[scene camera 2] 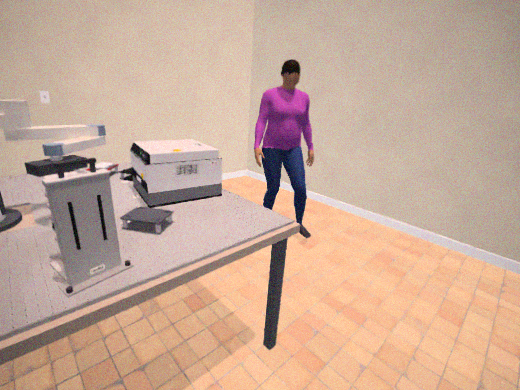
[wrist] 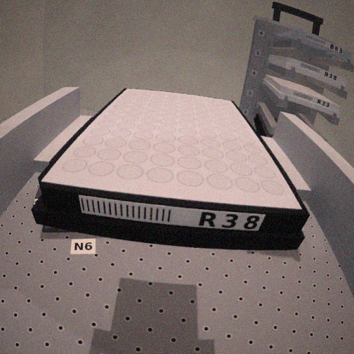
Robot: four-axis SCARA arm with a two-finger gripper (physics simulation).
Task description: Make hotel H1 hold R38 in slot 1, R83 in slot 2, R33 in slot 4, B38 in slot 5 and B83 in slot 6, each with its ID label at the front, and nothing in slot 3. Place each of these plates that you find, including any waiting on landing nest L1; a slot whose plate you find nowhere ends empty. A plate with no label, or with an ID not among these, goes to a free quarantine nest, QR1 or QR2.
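My gripper (wrist: 178,113) is shut on plate R38 (wrist: 165,135). The plate is level, pale-topped with a black rim, its label toward the wrist camera. It is above the perforated table, near the N6 tag (wrist: 83,246). At the upper right of the wrist view stands a hotel (wrist: 253,65) with B83 (wrist: 325,46) at mark 6, B38 (wrist: 310,68) at mark 5 and R33 (wrist: 305,95) at mark 4, labels showing. Its lower slots are mostly hidden by a finger and blurred. In the scene view, a grey hotel (scene camera 2: 89,235) hides the fingers and plate.
The white arm (scene camera 2: 55,131) reaches in behind the grey hotel. A white and grey boxy instrument (scene camera 2: 192,175) stands at the back of the table (scene camera 2: 200,220). A low dark-topped nest-like stand (scene camera 2: 148,217) sits between instrument and hotel. A person in purple (scene camera 2: 286,120) stands beyond the table.
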